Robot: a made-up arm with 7 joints. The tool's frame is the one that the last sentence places.
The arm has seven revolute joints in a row. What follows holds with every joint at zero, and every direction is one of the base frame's. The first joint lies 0.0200 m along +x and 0.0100 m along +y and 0.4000 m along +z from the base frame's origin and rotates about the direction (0.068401, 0.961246, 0.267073), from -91.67 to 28.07 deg. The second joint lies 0.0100 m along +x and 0.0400 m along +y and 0.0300 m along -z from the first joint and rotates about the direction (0.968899, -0.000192, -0.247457), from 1.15 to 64.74 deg. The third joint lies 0.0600 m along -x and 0.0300 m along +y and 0.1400 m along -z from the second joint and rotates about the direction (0.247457, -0.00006, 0.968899), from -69.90 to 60.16 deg. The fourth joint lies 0.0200 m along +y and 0.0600 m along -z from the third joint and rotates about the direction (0.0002, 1, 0.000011), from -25.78 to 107.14 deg. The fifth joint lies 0.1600 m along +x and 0.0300 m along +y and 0.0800 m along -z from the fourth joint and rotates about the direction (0.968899, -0.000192, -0.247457), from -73.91 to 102.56 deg. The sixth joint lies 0.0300 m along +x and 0.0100 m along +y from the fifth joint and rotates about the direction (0.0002, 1, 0.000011), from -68.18 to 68.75 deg. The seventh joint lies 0.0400 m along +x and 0.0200 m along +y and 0.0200 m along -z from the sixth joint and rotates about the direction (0.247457, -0.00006, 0.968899), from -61.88 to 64.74 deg. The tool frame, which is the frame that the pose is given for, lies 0.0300 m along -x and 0.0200 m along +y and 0.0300 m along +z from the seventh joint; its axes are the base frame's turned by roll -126.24, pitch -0.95 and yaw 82.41 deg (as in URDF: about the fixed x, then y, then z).
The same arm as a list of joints. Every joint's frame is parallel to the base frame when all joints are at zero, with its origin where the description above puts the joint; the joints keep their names.
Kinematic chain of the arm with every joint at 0, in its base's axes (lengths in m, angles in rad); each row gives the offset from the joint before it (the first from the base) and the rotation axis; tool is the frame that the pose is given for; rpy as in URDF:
joint 1: xyz 0.02 0.01 0.4 axis 0.068403 0.961235 0.26711
joint 2: xyz 0.01 0.04 -0.03 axis 0.968889 -0.0002 -0.247497
joint 3: xyz -0.06 0.03 -0.14 axis 0.247497 -0.0001 0.968889
joint 4: xyz 0 0.02 -0.06 axis 0.0002 1 0
joint 5: xyz 0.16 0.03 -0.08 axis 0.968889 -0.0002 -0.247497
joint 6: xyz 0.03 0.01 0 axis 0.0002 1 0
joint 7: xyz 0.04 0.02 -0.02 axis 0.247497 -0.0001 0.968889
tool: xyz -0.03 0.02 0.03 rpy -2.2033 -0.0166 1.4383
Joint limits (rad, base to tool): -1.5999..0.4899 0.0201..1.1299 -1.22..1.05 -0.4499..1.8699 -1.29..1.79 -1.19..1.1999 -1.08..1.1299

